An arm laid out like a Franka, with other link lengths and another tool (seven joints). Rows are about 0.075 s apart.
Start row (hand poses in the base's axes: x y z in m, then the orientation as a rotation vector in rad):
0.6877 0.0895 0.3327 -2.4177 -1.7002 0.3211
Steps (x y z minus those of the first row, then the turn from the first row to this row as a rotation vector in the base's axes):
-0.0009 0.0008 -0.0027 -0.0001 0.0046 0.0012
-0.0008 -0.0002 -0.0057 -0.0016 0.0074 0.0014
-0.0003 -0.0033 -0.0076 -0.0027 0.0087 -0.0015
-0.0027 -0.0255 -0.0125 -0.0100 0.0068 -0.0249
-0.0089 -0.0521 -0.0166 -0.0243 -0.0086 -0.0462
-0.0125 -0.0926 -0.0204 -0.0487 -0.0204 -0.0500
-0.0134 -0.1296 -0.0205 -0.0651 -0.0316 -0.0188
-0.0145 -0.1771 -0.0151 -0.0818 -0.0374 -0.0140
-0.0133 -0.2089 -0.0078 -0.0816 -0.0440 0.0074
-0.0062 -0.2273 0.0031 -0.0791 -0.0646 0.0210
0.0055 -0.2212 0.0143 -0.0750 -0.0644 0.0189
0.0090 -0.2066 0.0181 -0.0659 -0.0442 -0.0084
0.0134 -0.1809 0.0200 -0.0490 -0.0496 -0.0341
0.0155 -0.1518 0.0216 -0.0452 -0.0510 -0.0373
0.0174 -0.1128 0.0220 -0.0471 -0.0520 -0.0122
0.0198 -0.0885 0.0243 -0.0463 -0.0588 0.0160
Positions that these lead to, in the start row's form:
0.6868 0.0903 0.3300 -2.4142 -1.6998 0.3267
0.6869 0.0893 0.3270 -2.4135 -1.6993 0.3313
0.6874 0.0862 0.3251 -2.4158 -1.6954 0.3334
0.6850 0.0640 0.3202 -2.4399 -1.6682 0.3348
0.6788 0.0374 0.3161 -2.4749 -1.6505 0.3274
0.6752 -0.0031 0.3123 -2.5019 -1.6558 0.3359
0.6743 -0.0401 0.3122 -2.4962 -1.7046 0.3426
0.6732 -0.0876 0.3176 -2.5076 -1.7171 0.3524
0.6744 -0.1194 0.3249 -2.4944 -1.7476 0.3474
0.6815 -0.1378 0.3358 -2.4935 -1.7732 0.3224
0.6932 -0.1317 0.3470 -2.4922 -1.7693 0.3184
0.6967 -0.1171 0.3508 -2.4959 -1.7235 0.3300
0.7011 -0.0914 0.3527 -2.5068 -1.6883 0.3041
0.7032 -0.0623 0.3543 -2.5074 -1.6838 0.2984
0.7051 -0.0233 0.3547 -2.4900 -1.7172 0.3025
0.7075 0.0010 0.3570 -2.4710 -1.7562 0.2976

